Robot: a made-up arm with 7 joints.
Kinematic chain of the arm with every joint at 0, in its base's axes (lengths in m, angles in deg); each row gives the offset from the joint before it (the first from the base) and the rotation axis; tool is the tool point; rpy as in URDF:
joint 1: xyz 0 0 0.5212 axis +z
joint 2: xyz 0 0 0 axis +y
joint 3: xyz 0 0 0.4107 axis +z
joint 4: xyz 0.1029 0 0 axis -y
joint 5: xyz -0.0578 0 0.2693 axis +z
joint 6: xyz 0 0 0 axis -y
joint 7: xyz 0.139 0 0 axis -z
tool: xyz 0 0 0 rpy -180 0 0
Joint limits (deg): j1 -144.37..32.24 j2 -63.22..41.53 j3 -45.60..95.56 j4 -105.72..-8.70 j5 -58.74..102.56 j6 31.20..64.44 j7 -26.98..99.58
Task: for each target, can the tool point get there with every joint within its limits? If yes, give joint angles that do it. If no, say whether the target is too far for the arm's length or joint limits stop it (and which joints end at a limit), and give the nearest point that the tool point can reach.
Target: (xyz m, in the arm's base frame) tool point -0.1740 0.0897 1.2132
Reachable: yes | joints -49.80 -50.99 -9.56 -56.40 -2.02 43.17 32.47
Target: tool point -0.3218 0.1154 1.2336
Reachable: yes | joints -27.05 -46.75 -19.90 -26.44 36.77 47.15 59.48
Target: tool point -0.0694 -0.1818 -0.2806
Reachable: no: joint limits stop it (at a limit: joint 2, joint 4) | nearest point -0.1750 -0.4583 0.4367 | short by 0.776 m
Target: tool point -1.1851 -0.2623 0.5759
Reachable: no: too far | nearest point -0.7521 -0.1497 0.7452 | short by 0.478 m
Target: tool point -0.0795 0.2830 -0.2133
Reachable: no: joint limits stop it (at a limit: joint 1, joint 2, joint 4, joint 6) | nearest point 0.2783 0.3993 0.4706 | short by 0.781 m
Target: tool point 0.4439 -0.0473 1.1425
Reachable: yes | joints -75.52 7.32 72.42 -56.82 50.94 60.30 -2.50
